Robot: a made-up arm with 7 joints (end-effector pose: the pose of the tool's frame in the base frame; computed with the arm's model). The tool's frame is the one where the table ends. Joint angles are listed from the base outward.
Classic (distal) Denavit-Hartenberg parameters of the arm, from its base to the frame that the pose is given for. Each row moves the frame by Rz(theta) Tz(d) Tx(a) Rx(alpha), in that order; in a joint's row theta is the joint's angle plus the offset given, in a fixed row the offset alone. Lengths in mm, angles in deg.
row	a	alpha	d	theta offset
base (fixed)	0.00	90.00	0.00	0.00
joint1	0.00	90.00	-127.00	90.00
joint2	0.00	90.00	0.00	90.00
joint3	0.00	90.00	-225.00	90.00
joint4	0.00	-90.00	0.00	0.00
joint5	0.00	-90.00	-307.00	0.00
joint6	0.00	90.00	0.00	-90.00
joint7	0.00	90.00	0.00	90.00
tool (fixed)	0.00	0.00	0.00	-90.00
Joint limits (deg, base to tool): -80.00..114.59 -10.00..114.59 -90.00..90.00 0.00..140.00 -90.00..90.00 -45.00..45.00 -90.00..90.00
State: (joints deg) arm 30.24 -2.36 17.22 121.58 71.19 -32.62 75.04
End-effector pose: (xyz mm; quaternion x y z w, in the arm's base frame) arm 249.7 201.7 67.6 0.2466 0.8848 0.2199 0.3285
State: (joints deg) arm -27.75 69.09 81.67 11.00 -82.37 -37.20 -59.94
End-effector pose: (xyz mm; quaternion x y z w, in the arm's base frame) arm -54.7 639.4 -122.3 0.8449 -0.2388 -0.2728 0.3934
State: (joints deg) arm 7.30 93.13 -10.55 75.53 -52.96 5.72 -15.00
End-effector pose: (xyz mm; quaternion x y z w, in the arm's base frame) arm 294.7 431.2 -0.4 0.7488 -0.1752 -0.6058 0.2040
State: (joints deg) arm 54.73 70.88 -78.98 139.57 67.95 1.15 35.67
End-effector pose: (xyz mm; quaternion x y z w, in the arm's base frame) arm 170.4 54.8 -73.9 -0.5594 -0.3868 -0.5559 0.4780
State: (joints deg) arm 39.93 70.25 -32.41 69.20 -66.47 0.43 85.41
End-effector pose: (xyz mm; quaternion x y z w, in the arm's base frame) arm 351.2 389.4 -42.1 0.3160 0.2774 -0.5879 0.6911
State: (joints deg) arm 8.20 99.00 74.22 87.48 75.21 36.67 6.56
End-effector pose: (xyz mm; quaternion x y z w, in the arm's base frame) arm 35.7 316.4 337.4 0.1370 -0.9151 -0.0662 0.3735
